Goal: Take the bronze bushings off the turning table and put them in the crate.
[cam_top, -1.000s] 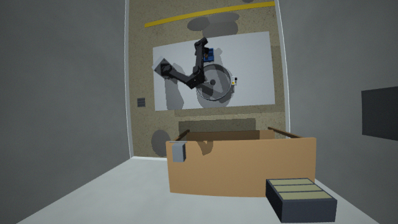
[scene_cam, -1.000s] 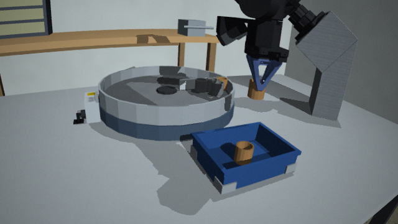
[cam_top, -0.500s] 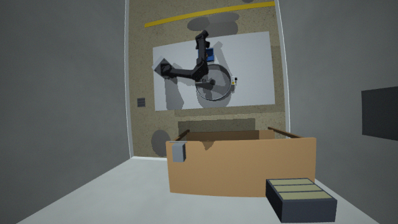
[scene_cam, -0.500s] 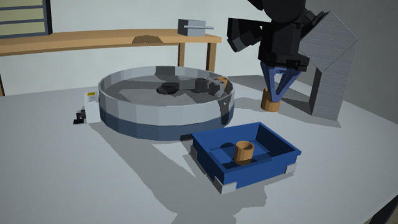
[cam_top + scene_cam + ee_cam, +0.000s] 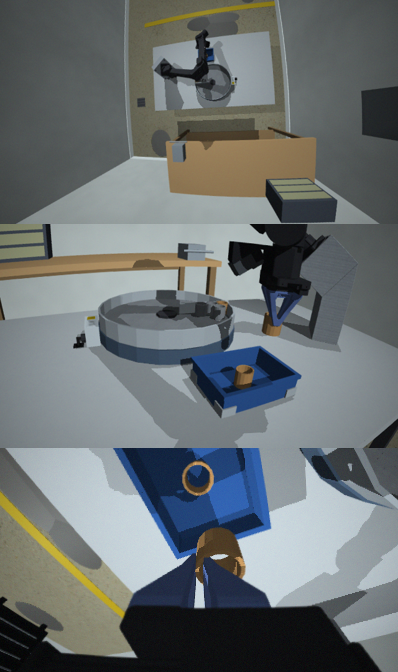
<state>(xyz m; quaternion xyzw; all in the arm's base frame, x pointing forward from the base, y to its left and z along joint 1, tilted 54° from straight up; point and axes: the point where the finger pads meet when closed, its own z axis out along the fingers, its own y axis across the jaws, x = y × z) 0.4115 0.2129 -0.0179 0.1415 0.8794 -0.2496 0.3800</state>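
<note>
The crate lies 13 cm below my hand, 4 cm ahead of it and 2 cm to the right of it. From my hand the other things lie so: turning table (37 cm to the right, 10 cm below, 4 cm ahead).
</note>
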